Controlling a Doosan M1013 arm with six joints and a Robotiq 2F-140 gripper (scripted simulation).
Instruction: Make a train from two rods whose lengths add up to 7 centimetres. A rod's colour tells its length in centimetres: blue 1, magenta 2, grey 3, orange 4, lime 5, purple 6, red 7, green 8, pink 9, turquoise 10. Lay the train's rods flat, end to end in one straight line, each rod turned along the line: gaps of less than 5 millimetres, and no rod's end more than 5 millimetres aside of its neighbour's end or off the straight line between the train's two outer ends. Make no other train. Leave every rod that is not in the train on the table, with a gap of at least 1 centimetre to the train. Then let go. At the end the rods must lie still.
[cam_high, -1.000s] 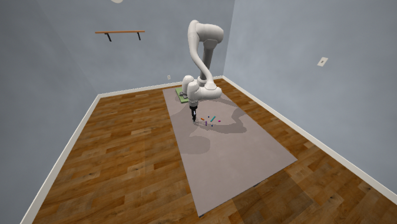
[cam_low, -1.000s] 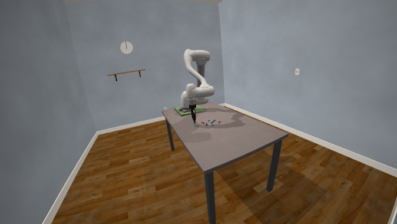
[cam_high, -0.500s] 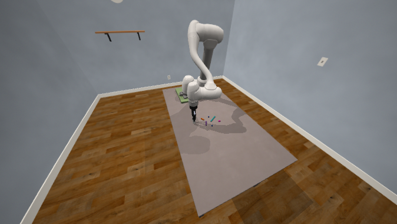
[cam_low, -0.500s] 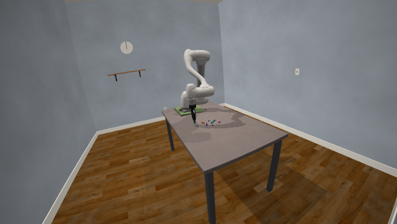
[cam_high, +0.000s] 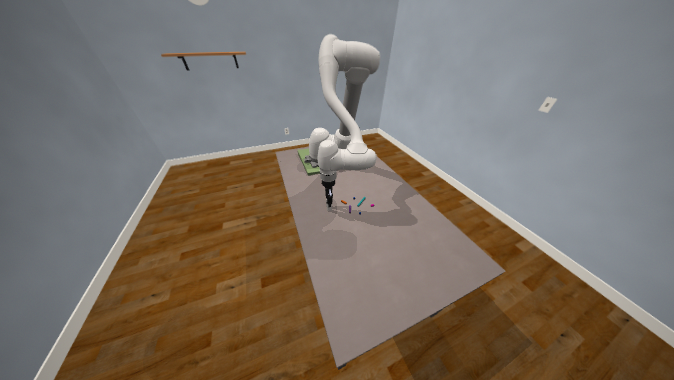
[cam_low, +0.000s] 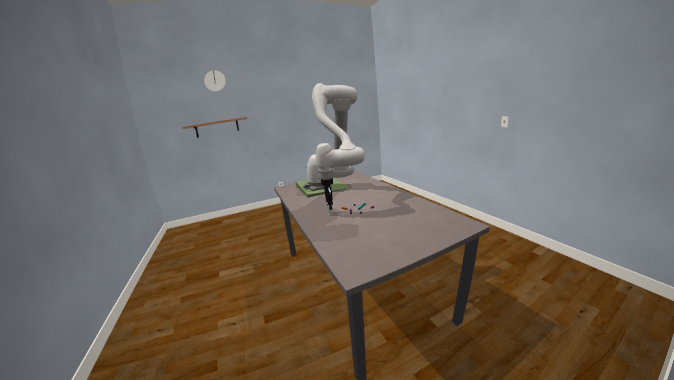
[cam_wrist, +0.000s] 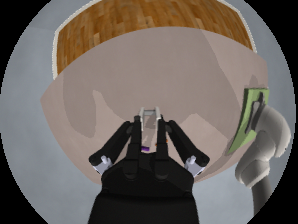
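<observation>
The grey rod is 3 cm below my hand. Also, from my hand: orange rod: 11 cm to the left, 3 cm below; purple rod: 11 cm to the left, 7 cm ahead, 3 cm below; blue rod: 19 cm to the left, 3 cm below.
</observation>
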